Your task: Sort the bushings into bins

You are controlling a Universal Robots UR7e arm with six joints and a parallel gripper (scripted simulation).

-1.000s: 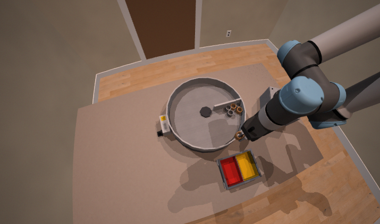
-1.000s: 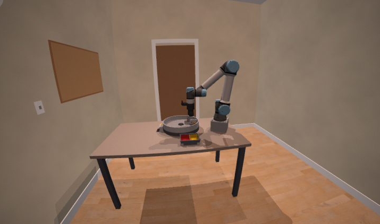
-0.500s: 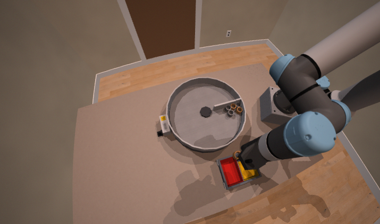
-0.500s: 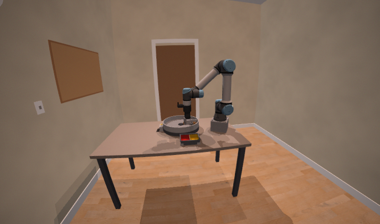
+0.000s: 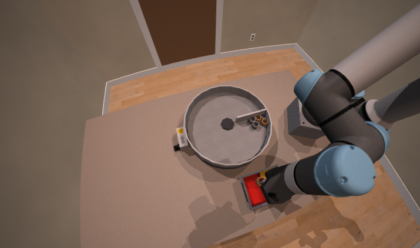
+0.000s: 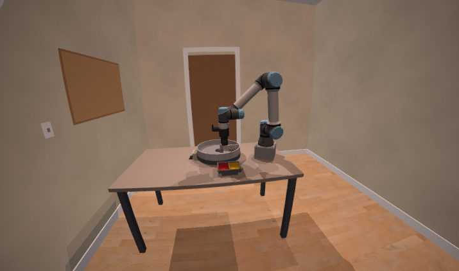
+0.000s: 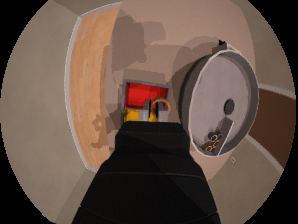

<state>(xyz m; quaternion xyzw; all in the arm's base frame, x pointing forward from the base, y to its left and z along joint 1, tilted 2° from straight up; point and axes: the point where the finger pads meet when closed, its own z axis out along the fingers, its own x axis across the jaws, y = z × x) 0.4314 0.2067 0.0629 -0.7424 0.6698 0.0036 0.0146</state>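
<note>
The red bin lies 5 cm behind my hand, 3 cm to the left of it and 15 cm below it. The rest, counted from my hand: turntable 1 cm ahead, 31 cm to the right, 12 cm below.
</note>
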